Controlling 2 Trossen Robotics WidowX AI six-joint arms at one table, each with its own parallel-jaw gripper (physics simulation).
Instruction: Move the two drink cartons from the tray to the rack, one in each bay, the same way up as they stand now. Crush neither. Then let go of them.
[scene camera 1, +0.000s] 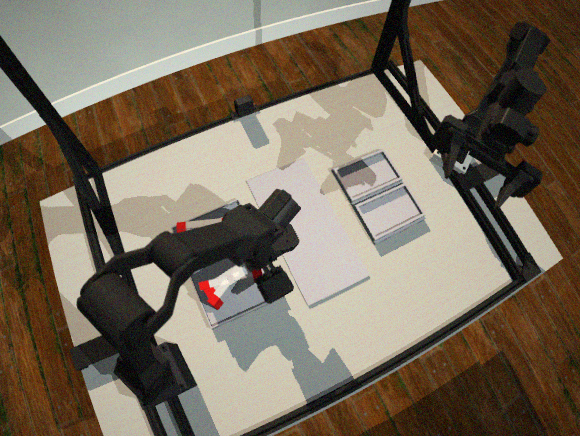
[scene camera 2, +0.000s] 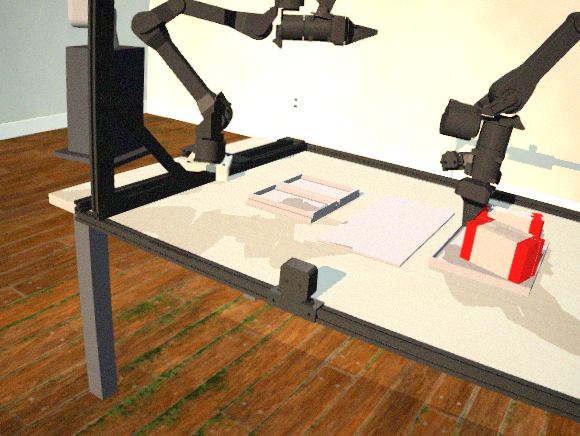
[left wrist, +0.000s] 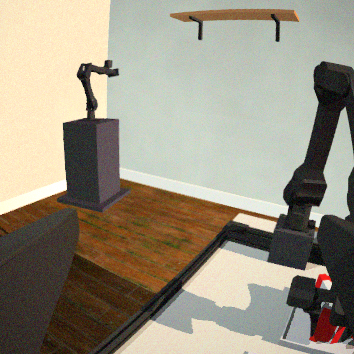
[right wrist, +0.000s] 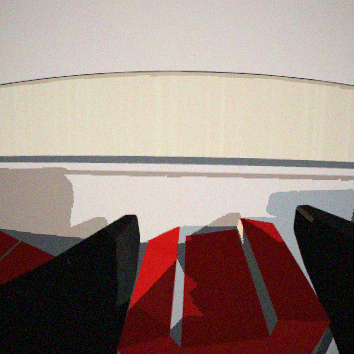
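Pixels of known places: left gripper, fingertip midpoint: (scene camera 1: 472, 193) (scene camera 2: 375, 31) (left wrist: 203, 225); right gripper, fingertip midpoint: (scene camera 2: 467, 221) (left wrist: 326, 337) (right wrist: 218, 222); left arm's base, origin of the base link: (scene camera 2: 208, 159); right arm's base, origin of the base link: (scene camera 1: 154, 375) (left wrist: 295, 224).
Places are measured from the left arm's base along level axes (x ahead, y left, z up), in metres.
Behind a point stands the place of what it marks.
Observation:
Two white cartons with red ends sit in the tray (scene camera 1: 212, 321) {y -0.282, x 0.708, z -0.030 m} (scene camera 2: 460, 271) {y -0.431, x 0.488, z -0.028 m}. One carton (scene camera 1: 227, 278) {y -0.296, x 0.618, z 0.038 m} (right wrist: 215, 280) {y -0.269, x 0.558, z 0.008 m} has its red end between the right fingers in the right wrist view, with no clear contact. The other carton (scene camera 1: 181, 227) {y -0.445, x 0.584, z 0.038 m} (scene camera 2: 500, 250) {y -0.426, x 0.551, z 0.014 m} (right wrist: 20, 260) {y -0.353, x 0.524, z -0.014 m} is beside it, partly hidden by the right arm in scene camera 1. My right gripper (scene camera 2: 472, 217) {y -0.260, x 0.544, z -0.002 m} (right wrist: 218, 222) {y -0.260, x 0.544, z -0.002 m} is partly open and holds nothing; its fingertips are hidden in scene camera 1. The two-bay rack (scene camera 1: 400, 230) {y -0.032, x 0.288, z -0.026 m} (scene camera 2: 280, 210) {y -0.222, x 0.179, z -0.028 m} has both bays empty. My left gripper (scene camera 1: 473, 190) {y -0.001, x 0.350, z 0.326 m} (scene camera 2: 375, 32) {y -0.001, x 0.350, z 0.326 m} (left wrist: 203, 225) {y -0.001, x 0.350, z 0.326 m} is wide open, high and away from the cartons.
A flat pale board (scene camera 1: 320, 225) {y -0.203, x 0.384, z -0.032 m} (scene camera 2: 395, 225) {y -0.238, x 0.408, z -0.032 m} lies between tray and rack. A small black block (scene camera 1: 244, 105) {y -0.539, x 0.222, z 0.012 m} (scene camera 2: 298, 280) {y -0.562, x 0.213, z 0.001 m} is fixed on the table's frame. Black posts rise at the table's sides. The right arm reaches over the tray.

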